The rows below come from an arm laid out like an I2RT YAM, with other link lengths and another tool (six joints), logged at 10 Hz.
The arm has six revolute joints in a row. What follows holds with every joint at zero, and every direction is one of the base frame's.
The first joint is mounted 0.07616 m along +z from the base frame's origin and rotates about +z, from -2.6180 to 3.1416 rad.
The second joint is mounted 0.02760 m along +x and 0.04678 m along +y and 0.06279 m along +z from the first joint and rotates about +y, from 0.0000 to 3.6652 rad.
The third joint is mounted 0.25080 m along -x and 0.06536 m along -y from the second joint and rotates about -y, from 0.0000 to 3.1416 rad.
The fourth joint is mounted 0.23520 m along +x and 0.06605 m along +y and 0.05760 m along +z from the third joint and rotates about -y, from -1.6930 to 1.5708 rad.
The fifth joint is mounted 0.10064 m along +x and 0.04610 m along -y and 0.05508 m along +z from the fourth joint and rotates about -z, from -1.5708 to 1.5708 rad.
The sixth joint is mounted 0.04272 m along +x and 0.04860 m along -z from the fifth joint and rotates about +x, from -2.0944 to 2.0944 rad.
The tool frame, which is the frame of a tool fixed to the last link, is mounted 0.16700 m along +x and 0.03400 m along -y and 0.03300 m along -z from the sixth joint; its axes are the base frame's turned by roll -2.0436, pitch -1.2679 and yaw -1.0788 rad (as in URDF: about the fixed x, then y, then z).
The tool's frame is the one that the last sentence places.
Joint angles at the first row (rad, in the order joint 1, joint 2, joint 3, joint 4, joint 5, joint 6):
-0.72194 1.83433 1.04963 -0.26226 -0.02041 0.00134
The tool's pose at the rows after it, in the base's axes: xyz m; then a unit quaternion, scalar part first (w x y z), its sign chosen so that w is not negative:
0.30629 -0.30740 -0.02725 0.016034 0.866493 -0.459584 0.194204
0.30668 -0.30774 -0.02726 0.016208 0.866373 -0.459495 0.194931
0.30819 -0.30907 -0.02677 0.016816 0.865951 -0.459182 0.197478
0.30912 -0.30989 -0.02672 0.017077 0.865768 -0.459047 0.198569
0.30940 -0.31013 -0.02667 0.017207 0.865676 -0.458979 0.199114
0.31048 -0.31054 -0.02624 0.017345 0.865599 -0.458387 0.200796
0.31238 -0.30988 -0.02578 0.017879 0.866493 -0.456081 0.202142
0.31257 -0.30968 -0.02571 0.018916 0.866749 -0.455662 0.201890
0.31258 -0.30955 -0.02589 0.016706 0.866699 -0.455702 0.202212
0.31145 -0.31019 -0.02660 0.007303 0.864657 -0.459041 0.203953
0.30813 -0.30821 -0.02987 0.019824 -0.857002 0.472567 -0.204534
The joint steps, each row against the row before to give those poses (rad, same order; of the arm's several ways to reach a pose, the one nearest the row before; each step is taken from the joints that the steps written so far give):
-0.00001 0.00152 0.00002 0.00227 0.00000 -0.00001
0.00001 0.00077 -0.00002 0.00231 0.00000 0.00001
0.00000 0.00228 0.00192 0.00570 0.00000 -0.00001
0.00000 0.00267 0.00227 0.00268 0.00000 0.00000
0.00001 0.00039 0.00002 0.00153 0.00001 0.00002
0.00074 0.00038 0.00036 0.00344 -0.00040 -0.00002
0.00459 0.00002 0.00003 0.00305 0.00116 -0.00075
0.00191 -0.00001 -0.00001 0.00000 0.00267 0.00000
-0.00229 0.00000 0.00001 -0.00040 -0.00535 -0.00039
-0.01375 -0.00002 -0.00003 -0.00112 -0.02251 0.00190
-0.03012 0.00191 0.00040 -0.01071 -0.05531 0.02023

